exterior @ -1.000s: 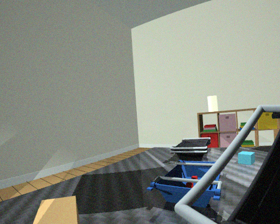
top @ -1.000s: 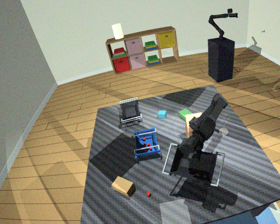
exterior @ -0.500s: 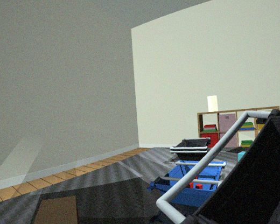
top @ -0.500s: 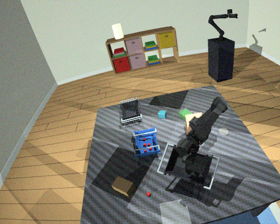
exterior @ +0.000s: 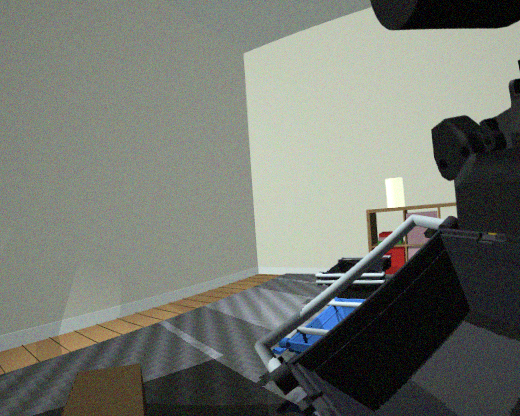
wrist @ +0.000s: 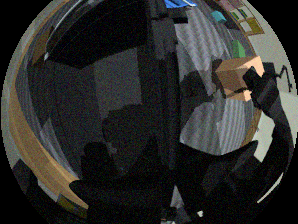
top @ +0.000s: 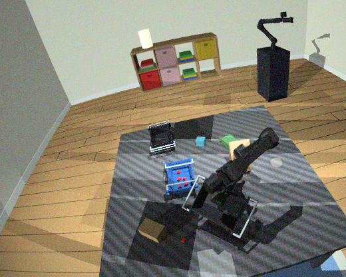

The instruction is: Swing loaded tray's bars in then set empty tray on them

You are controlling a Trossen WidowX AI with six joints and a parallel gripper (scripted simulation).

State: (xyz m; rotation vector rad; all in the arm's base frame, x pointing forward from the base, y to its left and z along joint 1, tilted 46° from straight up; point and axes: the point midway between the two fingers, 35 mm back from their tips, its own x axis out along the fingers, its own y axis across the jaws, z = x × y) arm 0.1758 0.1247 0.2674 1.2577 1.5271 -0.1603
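Right now the dark tray is 50 mm ahead of my gripper tip and 50 mm to the left of it. From my gripper tip the other things lie so: flat tan block 400 mm ahead, 130 mm below; then green block 220 mm behind, 500 mm to the right, 140 mm below; then small red cube 250 mm ahead, 90 mm to the left, 150 mm below.
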